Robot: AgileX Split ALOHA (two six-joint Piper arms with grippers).
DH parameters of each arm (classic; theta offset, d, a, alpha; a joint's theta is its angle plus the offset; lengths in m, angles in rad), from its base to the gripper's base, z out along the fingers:
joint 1: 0 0.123 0 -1.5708
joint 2: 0.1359 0 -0.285 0
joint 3: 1.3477 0 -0.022 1.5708
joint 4: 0 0.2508 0 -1.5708
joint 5: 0 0 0.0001 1.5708
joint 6: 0 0.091 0 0
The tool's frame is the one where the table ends.
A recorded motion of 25 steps. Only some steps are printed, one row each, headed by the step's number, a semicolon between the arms.
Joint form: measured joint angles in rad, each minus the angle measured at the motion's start. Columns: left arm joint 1, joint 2, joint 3, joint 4, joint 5, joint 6; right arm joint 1, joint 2, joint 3, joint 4, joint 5, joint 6.
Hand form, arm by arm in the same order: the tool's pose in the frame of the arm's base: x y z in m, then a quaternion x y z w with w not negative. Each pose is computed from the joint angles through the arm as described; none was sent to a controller.
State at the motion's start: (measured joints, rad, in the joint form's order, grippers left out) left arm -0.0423 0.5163 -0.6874 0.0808 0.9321 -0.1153; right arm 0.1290 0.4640 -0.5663 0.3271 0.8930 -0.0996
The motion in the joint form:
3: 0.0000 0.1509 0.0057 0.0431 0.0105 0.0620; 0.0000 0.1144 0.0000 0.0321 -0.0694 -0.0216
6: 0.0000 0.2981 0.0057 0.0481 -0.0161 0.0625; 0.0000 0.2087 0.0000 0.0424 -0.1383 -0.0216
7: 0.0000 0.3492 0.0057 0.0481 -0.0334 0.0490; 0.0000 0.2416 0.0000 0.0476 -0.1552 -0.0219
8: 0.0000 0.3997 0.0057 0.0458 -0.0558 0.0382; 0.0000 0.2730 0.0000 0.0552 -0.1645 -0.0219
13: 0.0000 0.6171 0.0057 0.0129 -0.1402 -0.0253; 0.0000 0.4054 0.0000 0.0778 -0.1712 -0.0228
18: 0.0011 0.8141 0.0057 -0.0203 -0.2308 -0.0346; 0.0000 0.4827 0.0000 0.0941 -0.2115 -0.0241
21: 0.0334 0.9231 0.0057 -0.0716 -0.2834 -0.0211; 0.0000 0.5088 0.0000 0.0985 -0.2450 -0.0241
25: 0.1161 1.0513 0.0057 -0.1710 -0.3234 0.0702; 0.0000 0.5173 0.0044 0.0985 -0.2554 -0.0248
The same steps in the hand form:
3: 0.1102 0.0045 0.3081 0.01098 0.93243 0.04269 0.35866; 0.0956 0.0361 0.2927 -0.05409 0.90222 0.17017 0.39257
6: 0.1381 0.0034 0.2914 0.01710 0.95208 0.04620 0.30187; 0.1156 0.0377 0.2869 -0.03911 0.90820 0.16939 0.38073
7: 0.1479 0.0029 0.2849 0.01267 0.95712 0.04424 0.28603; 0.1220 0.0384 0.2840 -0.03436 0.91140 0.16971 0.37331
8: 0.1576 0.0022 0.2783 0.00912 0.96115 0.04154 0.27272; 0.1275 0.0394 0.2806 -0.02975 0.91542 0.17135 0.36297
13: 0.1943 -0.0022 0.2432 -0.02272 0.97760 0.02045 0.20823; 0.1475 0.0430 0.2627 -0.01544 0.93636 0.17424 0.30436
18: 0.2218 -0.0056 0.2049 -0.03384 0.98733 0.00809 0.15480; 0.1608 0.0445 0.2527 -0.00220 0.94202 0.17432 0.28670
21: 0.2340 -0.0016 0.1812 -0.05992 0.99028 -0.00590 0.12537; 0.1667 0.0445 0.2499 0.00431 0.94133 0.17253 0.29003
25: 0.2430 0.0133 0.1515 -0.09386 0.99183 -0.02754 0.08193; 0.1680 0.0444 0.2476 0.00591 0.94194 0.17098 0.28893

